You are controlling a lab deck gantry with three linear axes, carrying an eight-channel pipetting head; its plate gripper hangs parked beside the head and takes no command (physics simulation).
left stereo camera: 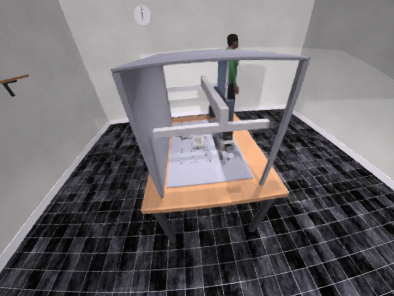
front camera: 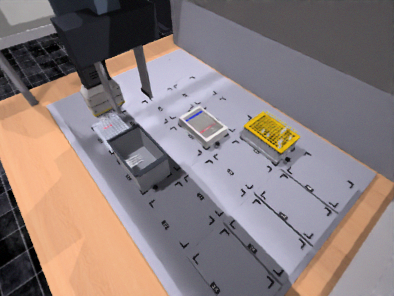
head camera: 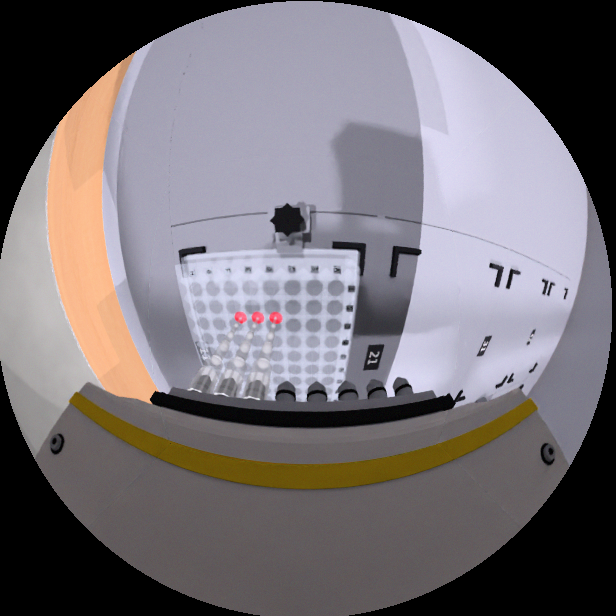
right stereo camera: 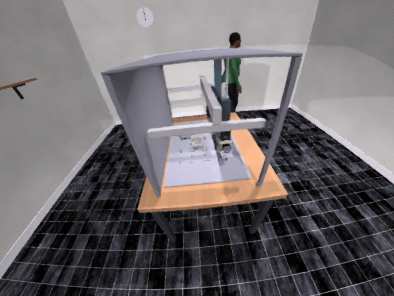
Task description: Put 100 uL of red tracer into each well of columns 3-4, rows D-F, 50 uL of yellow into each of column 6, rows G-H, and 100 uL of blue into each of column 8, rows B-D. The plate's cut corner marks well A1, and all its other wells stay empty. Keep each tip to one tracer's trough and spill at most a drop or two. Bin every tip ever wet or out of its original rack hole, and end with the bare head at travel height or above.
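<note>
The pipetting head (front camera: 102, 97) (head camera: 304, 517) is low over the clear well plate (front camera: 102, 130) (head camera: 258, 253). Three clear tips (head camera: 245, 356) are on its left nozzles in the head view; several nozzles beside them are bare. Three adjacent red spots (head camera: 257, 317) show at the tip ends, around column 3, rows D-F; exact wells and tip contact are unclear. The plate gripper (front camera: 133, 104) hangs beside the head, its long fingers apart and empty. The trough holder (front camera: 223, 136) shows a blue trough (front camera: 194, 116) and a red trough (front camera: 207, 128); yellow is not discernible. The yellow tip rack (front camera: 255, 125) holds clear tips.
A grey open bin (front camera: 156, 175) with pale streaks inside stands close beside the plate. A black knob (head camera: 287, 220) sits at the plate's edge. A grey side wall (front camera: 300, 75) bounds the deck. A person (left stereo camera: 233, 70) (right stereo camera: 233, 65) stands behind the frame.
</note>
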